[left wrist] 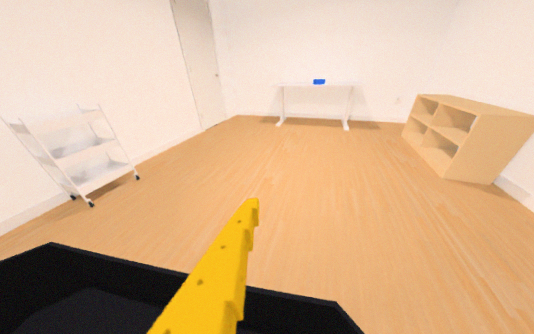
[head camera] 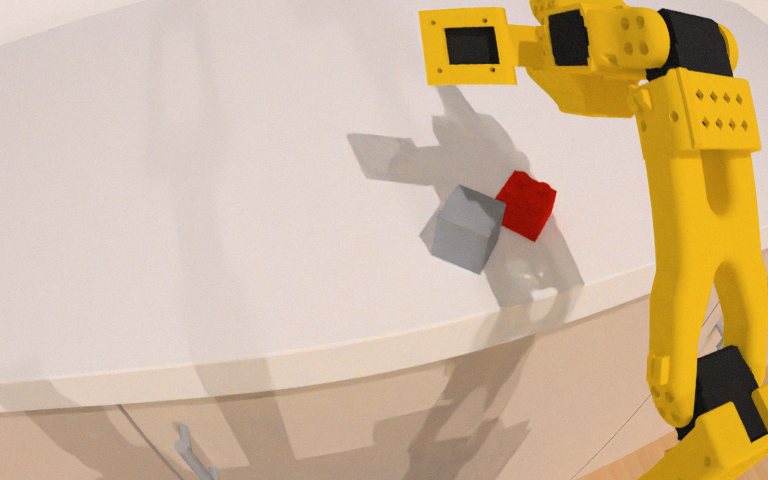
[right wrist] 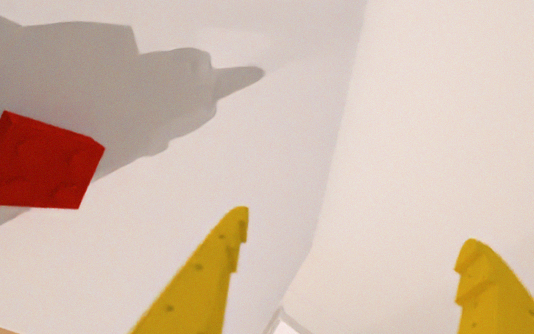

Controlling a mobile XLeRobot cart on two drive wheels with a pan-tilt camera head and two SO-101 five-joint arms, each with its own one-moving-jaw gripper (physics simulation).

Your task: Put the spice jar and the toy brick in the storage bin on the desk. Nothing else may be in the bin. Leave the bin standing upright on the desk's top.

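Places are measured from the left arm's base along level axes (x ahead, y left, z up), in centimetres.
Where they show: left end effector, tool point: (left wrist: 258,208); right end effector, tool point: (right wrist: 247,219).
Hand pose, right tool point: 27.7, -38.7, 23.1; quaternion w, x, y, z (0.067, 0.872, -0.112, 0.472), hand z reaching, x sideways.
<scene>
Things, the pixels of their top centre, and the offset from my right tool point, as dx, dy, dz. Level surfaces: height alone.
- red toy brick, middle of its top: (right wrist: 53,176) (head camera: 529,188) -3.1, +1.4, -7.3
- white countertop, its level: dz -9.6
- far white desk, its level: dz -28.6
- grey block, middle of its top: (head camera: 473,209) -3.8, +6.2, -6.6
The red toy brick (head camera: 526,206) (right wrist: 47,165) lies on the white countertop (head camera: 113,254), right beside a grey block. My right gripper (right wrist: 357,225) is open with a wide gap and nothing between its jaws; the brick lies beyond and left of its left jaw in the right wrist view. In the head view its fingertips cannot be made out. My left gripper (left wrist: 253,201) is fully open, with one notched jaw in view. A small blue thing (left wrist: 319,81), possibly the storage bin, stands on a far white desk (left wrist: 295,84). The spice jar does not show.
The grey block (head camera: 467,229) stands close against the brick's left side. Cabinet fronts with a handle (head camera: 192,455) are below the counter edge. The left wrist view shows a white trolley (left wrist: 107,178) at left, a wooden shelf unit (left wrist: 495,145) at right and a black tray (left wrist: 115,257) below the jaw.
</scene>
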